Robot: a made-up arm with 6 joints.
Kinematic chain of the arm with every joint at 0, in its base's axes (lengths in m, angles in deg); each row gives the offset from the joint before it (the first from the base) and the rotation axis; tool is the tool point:
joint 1: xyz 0 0 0.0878 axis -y
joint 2: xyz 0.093 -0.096 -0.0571 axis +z
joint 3: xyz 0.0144 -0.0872 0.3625 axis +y
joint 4: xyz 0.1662 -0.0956 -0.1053 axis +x
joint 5: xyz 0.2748 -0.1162 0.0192 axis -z
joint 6: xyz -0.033 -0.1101 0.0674 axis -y
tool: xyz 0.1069 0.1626 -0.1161
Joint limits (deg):
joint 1: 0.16..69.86
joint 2: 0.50..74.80
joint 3: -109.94..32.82
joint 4: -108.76..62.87
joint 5: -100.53..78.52
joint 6: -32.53..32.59
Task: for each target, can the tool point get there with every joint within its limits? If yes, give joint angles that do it. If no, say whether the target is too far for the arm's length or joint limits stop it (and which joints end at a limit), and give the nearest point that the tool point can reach.
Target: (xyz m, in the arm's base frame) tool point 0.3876 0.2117 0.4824
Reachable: yes | joints 40.39 61.18 8.03 21.44 31.54 -12.94
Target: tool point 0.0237 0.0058 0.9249
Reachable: yes | joints 35.55 50.01 -53.03 -78.84 11.70 -16.65
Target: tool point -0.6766 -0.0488 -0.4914
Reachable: no: joint limits stop it (at a limit: joint 1, joint 2, joint 3, joint 5, joint 6) | nearest point -0.7660 -0.2225 0.1819 | short by 0.701 m
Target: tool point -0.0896 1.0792 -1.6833
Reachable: no: too far | nearest point 0.4141 0.1661 -0.1029 | short by 1.893 m
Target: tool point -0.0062 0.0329 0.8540
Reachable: yes | joints 41.18 45.37 -57.24 24.84 -58.85 -5.71
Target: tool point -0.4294 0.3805 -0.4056
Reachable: no: joint limits stop it (at a limit: joint 1, joint 2, joint 3, joint 4, joint 6) | nearest point 0.3312 0.1565 -0.0534 | short by 0.868 m
